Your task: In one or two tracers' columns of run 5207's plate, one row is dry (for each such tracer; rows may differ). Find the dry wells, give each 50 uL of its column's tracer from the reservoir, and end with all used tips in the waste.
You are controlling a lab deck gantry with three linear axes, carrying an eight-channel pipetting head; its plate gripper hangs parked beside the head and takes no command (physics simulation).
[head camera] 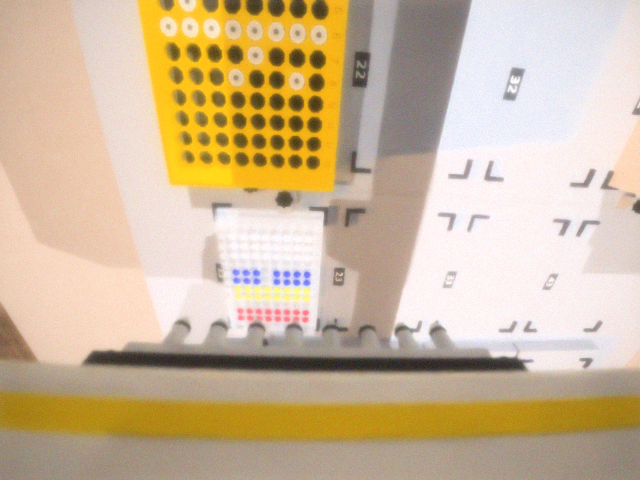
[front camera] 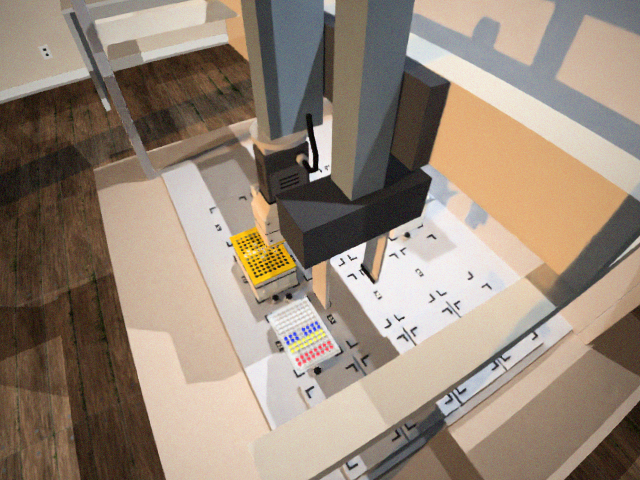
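Observation:
A white plate bears two blue, two yellow and two red lines of wells. Both blue lines lack colour at the fourth place from the left in the head view; the yellow and red lines look unbroken. The yellow tip rack has one full line of pale tips, several single tips and many dark empty holes. The pipetting head hangs by the rack in the front view; its nozzles look bare. The parked gripper is open, its fingers apart. Reservoir and waste cannot be identified; no run number is readable.
A pale box shows partly behind the gripper's dark block. Black corner marks and number labels lie on the deck. A pale frame beam crosses the front. A tan piece shows at the head view's right edge.

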